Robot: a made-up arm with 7 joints. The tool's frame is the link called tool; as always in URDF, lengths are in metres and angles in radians. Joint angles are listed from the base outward.
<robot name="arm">
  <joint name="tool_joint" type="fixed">
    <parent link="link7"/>
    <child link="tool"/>
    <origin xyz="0 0 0"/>
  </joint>
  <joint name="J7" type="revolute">
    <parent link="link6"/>
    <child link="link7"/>
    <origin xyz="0.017 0.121 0.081" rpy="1.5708 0 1.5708"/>
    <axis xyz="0 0 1"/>
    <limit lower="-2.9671" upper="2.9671"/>
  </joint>
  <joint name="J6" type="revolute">
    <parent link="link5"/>
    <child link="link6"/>
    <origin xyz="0 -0.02 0.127" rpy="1.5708 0 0"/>
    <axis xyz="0 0 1"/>
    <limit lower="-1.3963" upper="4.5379"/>
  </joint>
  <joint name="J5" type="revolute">
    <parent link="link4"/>
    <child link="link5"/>
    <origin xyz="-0.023 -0.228 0.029" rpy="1.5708 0 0"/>
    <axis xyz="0 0 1"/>
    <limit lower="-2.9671" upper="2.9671"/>
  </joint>
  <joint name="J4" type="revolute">
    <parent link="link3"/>
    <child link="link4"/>
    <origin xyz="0.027 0.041 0.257" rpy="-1.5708 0 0"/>
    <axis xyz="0 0 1"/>
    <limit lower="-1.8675" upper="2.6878"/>
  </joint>
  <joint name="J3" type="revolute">
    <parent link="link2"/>
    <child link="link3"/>
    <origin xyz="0 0.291 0.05" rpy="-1.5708 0 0"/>
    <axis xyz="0 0 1"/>
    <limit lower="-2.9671" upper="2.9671"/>
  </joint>
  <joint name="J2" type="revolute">
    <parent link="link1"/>
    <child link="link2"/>
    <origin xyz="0 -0.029 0.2" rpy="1.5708 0 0"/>
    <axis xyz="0 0 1"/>
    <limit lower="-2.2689" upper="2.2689"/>
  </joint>
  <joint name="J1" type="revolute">
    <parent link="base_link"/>
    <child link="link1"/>
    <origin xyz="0 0 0.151"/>
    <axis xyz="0 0 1"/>
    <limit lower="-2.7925" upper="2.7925"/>
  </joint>
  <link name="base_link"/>
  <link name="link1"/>
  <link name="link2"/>
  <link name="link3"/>
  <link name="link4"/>
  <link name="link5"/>
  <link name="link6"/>
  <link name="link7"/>
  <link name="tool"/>
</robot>
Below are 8 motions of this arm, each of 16 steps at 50 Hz.
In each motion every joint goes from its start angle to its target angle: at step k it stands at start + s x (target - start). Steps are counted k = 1, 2, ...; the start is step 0. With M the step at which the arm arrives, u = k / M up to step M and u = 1 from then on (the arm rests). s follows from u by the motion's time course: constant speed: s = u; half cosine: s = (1 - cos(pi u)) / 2; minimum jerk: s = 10 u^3 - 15 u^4 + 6 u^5.
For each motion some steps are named. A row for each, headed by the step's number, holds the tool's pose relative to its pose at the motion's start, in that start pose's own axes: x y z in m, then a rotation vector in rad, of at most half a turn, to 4 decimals.
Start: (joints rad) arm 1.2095 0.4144 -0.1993 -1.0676 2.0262 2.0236 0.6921
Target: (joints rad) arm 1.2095 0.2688 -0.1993 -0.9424 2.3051 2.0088 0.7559
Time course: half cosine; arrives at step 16
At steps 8, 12, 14, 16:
8: 0.0636 0.0401 -0.0496 -0.0972 0.1536 0.1164
12: 0.1052 0.0655 -0.0904 -0.1527 0.2683 0.2005
14: 0.1173 0.0727 -0.1037 -0.1674 0.3043 0.2264
16: 0.1215 0.0752 -0.1085 -0.1724 0.3170 0.2355

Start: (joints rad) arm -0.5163 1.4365 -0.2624 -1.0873 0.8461 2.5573 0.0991
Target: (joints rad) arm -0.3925 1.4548 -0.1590 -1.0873 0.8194 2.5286 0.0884
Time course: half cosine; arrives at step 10
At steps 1, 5, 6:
1: 0.0017 0.0014 0.0015 0.0002 0.0021 -0.0038
5: 0.0371 0.0278 0.0311 0.0049 0.0424 -0.0765
6: 0.0491 0.0358 0.0407 0.0065 0.0558 -0.0998

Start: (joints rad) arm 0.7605 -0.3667 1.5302 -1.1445 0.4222 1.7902 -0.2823
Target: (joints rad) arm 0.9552 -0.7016 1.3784 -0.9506 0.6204 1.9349 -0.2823
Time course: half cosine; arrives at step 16
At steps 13, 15, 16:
13: -0.0531 0.2432 -0.0963 -0.2307 -0.1179 -0.1457
15: -0.0549 0.2630 -0.1089 -0.2522 -0.1291 -0.1588
16: -0.0551 0.2655 -0.1105 -0.2550 -0.1305 -0.1605

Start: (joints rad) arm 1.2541 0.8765 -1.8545 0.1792 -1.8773 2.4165 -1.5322
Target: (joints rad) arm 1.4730 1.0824 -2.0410 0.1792 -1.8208 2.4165 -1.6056
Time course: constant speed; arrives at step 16
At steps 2, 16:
2: 0.0254 -0.0102 -0.0014 0.0107 0.0178 0.0179
16: 0.2222 -0.0479 -0.0154 0.0608 0.1679 0.1408

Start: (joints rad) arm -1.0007 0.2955 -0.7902 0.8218 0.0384 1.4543 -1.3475
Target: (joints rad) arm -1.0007 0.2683 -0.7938 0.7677 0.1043 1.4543 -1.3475
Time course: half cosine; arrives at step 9
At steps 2, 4, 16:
2: 0.0011 -0.0003 0.0003 -0.0035 0.0029 0.0056
4: 0.0037 -0.0011 0.0012 -0.0122 0.0105 0.0197
16: 0.0092 -0.0029 0.0029 -0.0290 0.0262 0.0477

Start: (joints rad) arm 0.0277 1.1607 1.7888 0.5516 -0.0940 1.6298 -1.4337
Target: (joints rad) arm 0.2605 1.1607 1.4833 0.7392 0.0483 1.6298 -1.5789
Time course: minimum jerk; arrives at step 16
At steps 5, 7, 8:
5: -0.0002 0.0172 -0.0129 -0.0045 -0.0136 -0.0375
7: -0.0025 0.0368 -0.0287 -0.0103 -0.0327 -0.0783
8: -0.0047 0.0478 -0.0382 -0.0138 -0.0453 -0.1004

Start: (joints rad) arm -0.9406 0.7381 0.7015 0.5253 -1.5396 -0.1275 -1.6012
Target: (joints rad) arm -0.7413 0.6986 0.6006 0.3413 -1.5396 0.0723 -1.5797
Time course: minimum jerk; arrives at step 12
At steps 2, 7, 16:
2: -0.0048 -0.0011 0.0038 -0.0044 0.0046 0.0089
7: -0.0812 -0.0256 0.0739 -0.0761 0.0736 0.1649
16: -0.1180 -0.0439 0.1158 -0.1123 0.1031 0.2534

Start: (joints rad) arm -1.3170 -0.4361 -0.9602 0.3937 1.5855 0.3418 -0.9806
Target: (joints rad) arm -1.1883 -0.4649 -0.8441 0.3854 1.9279 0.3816 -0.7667
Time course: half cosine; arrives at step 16
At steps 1, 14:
1: -0.0001 -0.0006 0.0014 0.0036 0.0036 0.0035
14: 0.0011 -0.0788 0.1339 0.3906 0.3077 0.3751

